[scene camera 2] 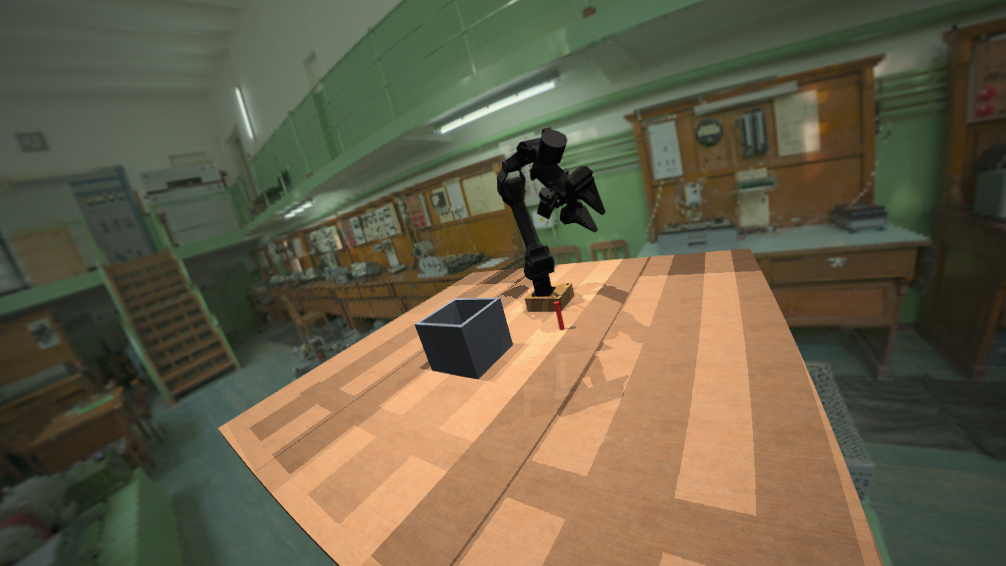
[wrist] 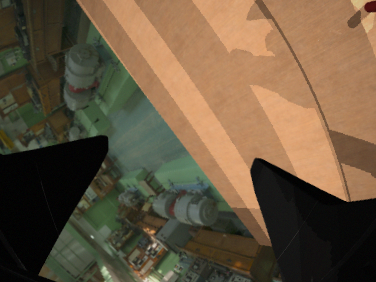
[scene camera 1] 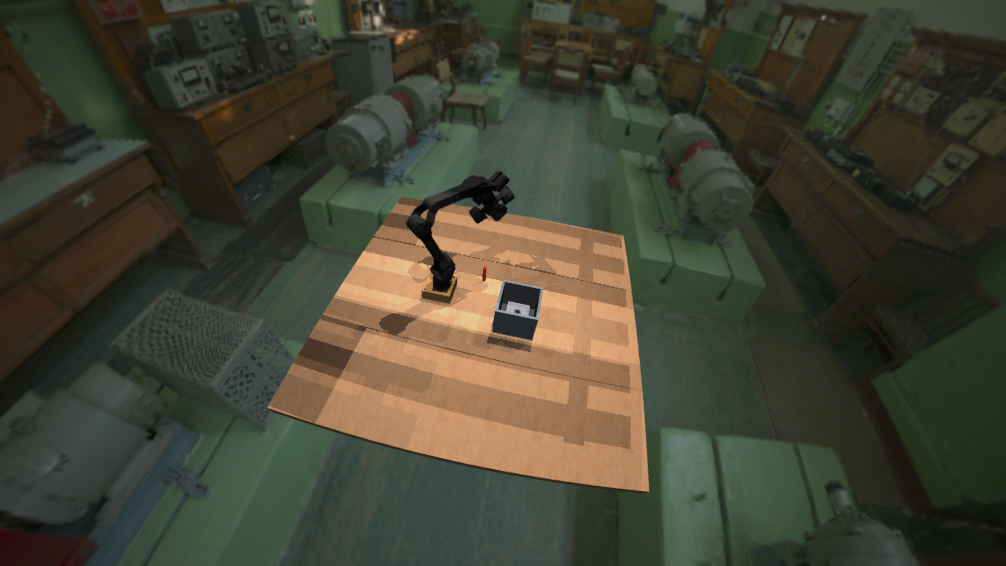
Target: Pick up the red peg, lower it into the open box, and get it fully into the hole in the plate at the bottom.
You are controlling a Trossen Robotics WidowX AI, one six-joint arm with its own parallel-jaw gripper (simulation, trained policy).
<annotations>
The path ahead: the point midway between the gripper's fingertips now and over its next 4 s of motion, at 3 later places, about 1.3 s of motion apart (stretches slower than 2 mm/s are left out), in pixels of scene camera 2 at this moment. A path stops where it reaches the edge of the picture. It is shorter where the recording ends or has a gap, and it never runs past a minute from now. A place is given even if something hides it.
My gripper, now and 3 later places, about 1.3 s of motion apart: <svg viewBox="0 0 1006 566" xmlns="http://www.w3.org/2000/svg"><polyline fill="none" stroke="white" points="600,222 563,292 561,313 510,277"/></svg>
</annotations>
